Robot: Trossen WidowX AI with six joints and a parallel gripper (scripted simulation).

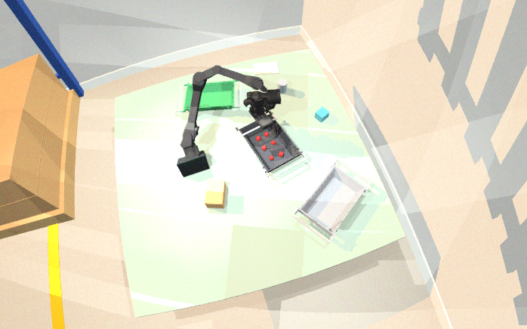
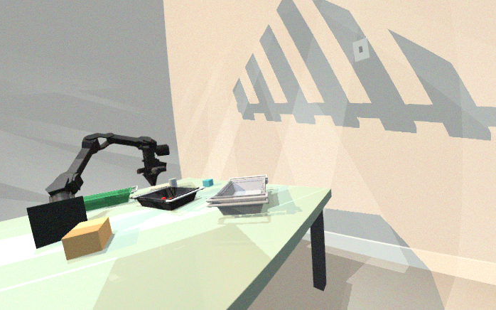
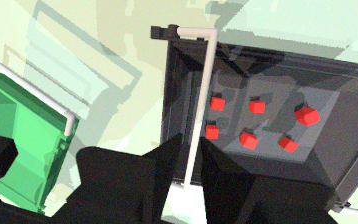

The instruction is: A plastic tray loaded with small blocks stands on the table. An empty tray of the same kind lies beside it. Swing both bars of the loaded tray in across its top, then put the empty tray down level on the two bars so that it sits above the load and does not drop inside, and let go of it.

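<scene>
The green tray is 19 cm behind my gripper tip, 29 cm to the left of it and 5 cm below it. From my gripper tip the other things lie so: grey cylinder (21 cm ahead, 24 cm to the left, 6 cm below); then tan block (29 cm behind, 27 cm to the right, 6 cm below); then teal cube (35 cm ahead, 1 cm to the right, 7 cm below).
</scene>
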